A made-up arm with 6 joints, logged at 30 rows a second.
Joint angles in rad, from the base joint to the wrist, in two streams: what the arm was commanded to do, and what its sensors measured. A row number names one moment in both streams.
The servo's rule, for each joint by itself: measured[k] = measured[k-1] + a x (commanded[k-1-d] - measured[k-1]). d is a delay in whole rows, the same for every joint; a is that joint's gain. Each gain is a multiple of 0.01, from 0.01 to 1. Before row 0 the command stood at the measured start. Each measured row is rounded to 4 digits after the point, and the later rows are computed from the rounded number. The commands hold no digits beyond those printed.
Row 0, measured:
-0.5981, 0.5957, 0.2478, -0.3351, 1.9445, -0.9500
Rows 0 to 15, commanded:
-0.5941, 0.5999, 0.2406, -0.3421, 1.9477, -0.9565
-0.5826, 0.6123, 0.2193, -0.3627, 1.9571, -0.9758
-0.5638, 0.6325, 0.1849, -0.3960, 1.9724, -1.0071
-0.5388, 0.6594, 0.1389, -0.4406, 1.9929, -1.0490
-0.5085, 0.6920, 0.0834, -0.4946, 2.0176, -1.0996
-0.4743, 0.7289, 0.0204, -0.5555, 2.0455, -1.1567
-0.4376, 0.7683, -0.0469, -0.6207, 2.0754, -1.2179
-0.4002, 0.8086, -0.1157, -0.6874, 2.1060, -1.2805
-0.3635, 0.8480, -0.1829, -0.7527, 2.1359, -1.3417
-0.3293, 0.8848, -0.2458, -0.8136, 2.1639, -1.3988
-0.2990, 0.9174, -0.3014, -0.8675, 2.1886, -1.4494
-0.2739, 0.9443, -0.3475, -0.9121, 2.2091, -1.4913
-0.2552, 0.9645, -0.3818, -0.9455, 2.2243, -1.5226
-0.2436, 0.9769, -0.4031, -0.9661, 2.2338, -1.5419
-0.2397, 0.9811, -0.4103, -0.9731, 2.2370, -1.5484
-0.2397, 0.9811, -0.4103, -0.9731, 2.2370, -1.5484
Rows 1 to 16, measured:
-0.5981, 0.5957, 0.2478, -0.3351, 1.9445, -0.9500
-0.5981, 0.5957, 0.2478, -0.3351, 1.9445, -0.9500
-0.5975, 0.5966, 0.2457, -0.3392, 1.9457, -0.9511
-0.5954, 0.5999, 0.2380, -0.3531, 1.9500, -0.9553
-0.5910, 0.6067, 0.2226, -0.3784, 1.9585, -0.9641
-0.5837, 0.6178, 0.1983, -0.4151, 1.9716, -0.9785
-0.5732, 0.6334, 0.1650, -0.4620, 1.9891, -0.9991
-0.5594, 0.6535, 0.1231, -0.5172, 2.0105, -1.0259
-0.5423, 0.6776, 0.0738, -0.5783, 2.0352, -1.0585
-0.5224, 0.7051, 0.0188, -0.6427, 2.0621, -1.0962
-0.5002, 0.7351, -0.0397, -0.7076, 2.0901, -1.1379
-0.4763, 0.7665, -0.0995, -0.7701, 2.1181, -1.1823
-0.4515, 0.7982, -0.1581, -0.8276, 2.1449, -1.2277
-0.4266, 0.8289, -0.2130, -0.8775, 2.1693, -1.2725
-0.4026, 0.8574, -0.2620, -0.9176, 2.1902, -1.3150
-0.3803, 0.8825, -0.3029, -0.9462, 2.2068, -1.3536
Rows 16 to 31, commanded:
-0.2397, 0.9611, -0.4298, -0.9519, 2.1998, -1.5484
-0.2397, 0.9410, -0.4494, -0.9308, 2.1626, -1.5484
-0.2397, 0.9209, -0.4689, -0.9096, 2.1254, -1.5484
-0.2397, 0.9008, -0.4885, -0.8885, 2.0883, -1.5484
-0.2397, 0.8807, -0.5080, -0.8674, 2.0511, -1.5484
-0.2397, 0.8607, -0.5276, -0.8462, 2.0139, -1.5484
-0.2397, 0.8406, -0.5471, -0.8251, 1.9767, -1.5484
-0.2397, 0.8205, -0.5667, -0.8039, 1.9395, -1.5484
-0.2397, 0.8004, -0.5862, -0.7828, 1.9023, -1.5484
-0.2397, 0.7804, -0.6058, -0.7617, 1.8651, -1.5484
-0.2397, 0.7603, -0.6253, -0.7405, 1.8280, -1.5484
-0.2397, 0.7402, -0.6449, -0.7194, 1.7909, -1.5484
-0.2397, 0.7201, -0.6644, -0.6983, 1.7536, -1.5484
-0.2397, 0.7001, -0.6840, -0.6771, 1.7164, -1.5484
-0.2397, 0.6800, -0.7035, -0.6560, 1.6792, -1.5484
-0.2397, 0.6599, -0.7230, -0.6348, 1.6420, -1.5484
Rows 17 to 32, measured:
-0.3606, 0.9032, -0.3340, -0.9621, 2.2183, -1.3867
-0.3437, 0.9196, -0.3561, -0.9686, 2.2254, -1.4142
-0.3291, 0.9283, -0.3775, -0.9587, 2.2157, -1.4370
-0.3166, 0.9310, -0.3984, -0.9422, 2.1955, -1.4559
-0.3058, 0.9289, -0.4188, -0.9230, 2.1689, -1.4716
-0.2965, 0.9230, -0.4390, -0.9026, 2.1383, -1.4847
-0.2885, 0.9141, -0.4590, -0.8818, 2.1052, -1.4955
-0.2817, 0.9029, -0.4789, -0.8608, 2.0705, -1.5045
-0.2758, 0.8898, -0.4987, -0.8397, 2.0349, -1.5120
-0.2707, 0.8752, -0.5184, -0.8186, 1.9986, -1.5182
-0.2664, 0.8595, -0.5381, -0.7975, 1.9620, -1.5233
-0.2627, 0.8429, -0.5577, -0.7764, 1.9252, -1.5276
-0.2595, 0.8256, -0.5773, -0.7552, 1.8883, -1.5311
-0.2567, 0.8077, -0.5969, -0.7341, 1.8513, -1.5340
-0.2543, 0.7893, -0.6165, -0.7130, 1.8142, -1.5364
-0.2523, 0.7706, -0.6361, -0.6918, 1.7770, -1.5384

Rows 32 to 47, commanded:
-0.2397, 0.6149, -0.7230, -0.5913, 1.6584, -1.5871
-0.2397, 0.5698, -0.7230, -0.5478, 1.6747, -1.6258
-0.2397, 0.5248, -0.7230, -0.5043, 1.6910, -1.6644
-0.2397, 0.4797, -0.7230, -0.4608, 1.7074, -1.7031
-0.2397, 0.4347, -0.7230, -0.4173, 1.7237, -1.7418
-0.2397, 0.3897, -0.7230, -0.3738, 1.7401, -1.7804
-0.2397, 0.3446, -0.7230, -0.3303, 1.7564, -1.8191
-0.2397, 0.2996, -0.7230, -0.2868, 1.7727, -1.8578
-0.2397, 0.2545, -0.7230, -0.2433, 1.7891, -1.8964
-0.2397, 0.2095, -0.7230, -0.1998, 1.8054, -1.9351
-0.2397, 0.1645, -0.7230, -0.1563, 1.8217, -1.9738
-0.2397, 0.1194, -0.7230, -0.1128, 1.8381, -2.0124
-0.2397, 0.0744, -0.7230, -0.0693, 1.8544, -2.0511
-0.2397, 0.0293, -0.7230, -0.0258, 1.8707, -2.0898
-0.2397, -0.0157, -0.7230, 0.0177, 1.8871, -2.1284
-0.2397, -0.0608, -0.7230, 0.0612, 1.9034, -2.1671
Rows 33 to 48, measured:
-0.2505, 0.7516, -0.6556, -0.6707, 1.7398, -1.5401
-0.2490, 0.7323, -0.6751, -0.6495, 1.7026, -1.5415
-0.2477, 0.7076, -0.6890, -0.6152, 1.6858, -1.5493
-0.2466, 0.6787, -0.6989, -0.5754, 1.6816, -1.5623
-0.2456, 0.6464, -0.7059, -0.5335, 1.6852, -1.5797
-0.2448, 0.6114, -0.7109, -0.4906, 1.6936, -1.6007
-0.2441, 0.5743, -0.7144, -0.4474, 1.7050, -1.6247
-0.2435, 0.5355, -0.7169, -0.4040, 1.7183, -1.6512
-0.2430, 0.4954, -0.7187, -0.3605, 1.7328, -1.6797
-0.2425, 0.4543, -0.7199, -0.3170, 1.7480, -1.7100
-0.2421, 0.4123, -0.7208, -0.2735, 1.7636, -1.7417
-0.2418, 0.3697, -0.7214, -0.2300, 1.7795, -1.7746
-0.2415, 0.3266, -0.7219, -0.1865, 1.7955, -1.8085
-0.2412, 0.2831, -0.7222, -0.1430, 1.8117, -1.8432
-0.2410, 0.2393, -0.7224, -0.0995, 1.8279, -1.8785
-0.2408, 0.1952, -0.7226, -0.0560, 1.8442, -1.9144

